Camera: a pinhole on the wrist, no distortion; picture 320 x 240 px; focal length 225.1 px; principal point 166.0 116.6 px. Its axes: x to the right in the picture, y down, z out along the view. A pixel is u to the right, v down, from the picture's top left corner.
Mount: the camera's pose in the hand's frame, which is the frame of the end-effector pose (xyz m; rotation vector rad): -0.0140 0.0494 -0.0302 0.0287 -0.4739 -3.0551
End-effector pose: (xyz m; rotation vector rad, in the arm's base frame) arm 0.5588 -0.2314 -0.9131 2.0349 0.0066 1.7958
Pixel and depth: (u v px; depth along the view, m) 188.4 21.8 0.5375
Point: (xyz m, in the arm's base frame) 0.8203 -0.7703 -0.8972
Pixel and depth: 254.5 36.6 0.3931
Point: 0.7340 -0.6420 -1.0183
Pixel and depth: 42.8 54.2 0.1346
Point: 0.6157 -0.3610 -0.8275
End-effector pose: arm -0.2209 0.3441 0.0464 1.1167 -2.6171 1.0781
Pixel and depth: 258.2 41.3 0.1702
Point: -0.2358 0.3974 -0.1563
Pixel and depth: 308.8 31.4 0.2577
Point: -0.1925 0.4394 -0.2765
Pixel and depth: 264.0 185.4 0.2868
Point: -0.1015 0.2779 -0.2287
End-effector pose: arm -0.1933 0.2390 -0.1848 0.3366 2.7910 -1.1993
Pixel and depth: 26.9 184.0 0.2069
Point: -0.2890 0.1619 -0.3740
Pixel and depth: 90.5 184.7 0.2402
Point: -0.2436 0.1272 -0.3882
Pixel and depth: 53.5 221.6 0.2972
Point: -0.3216 0.0563 -0.4216
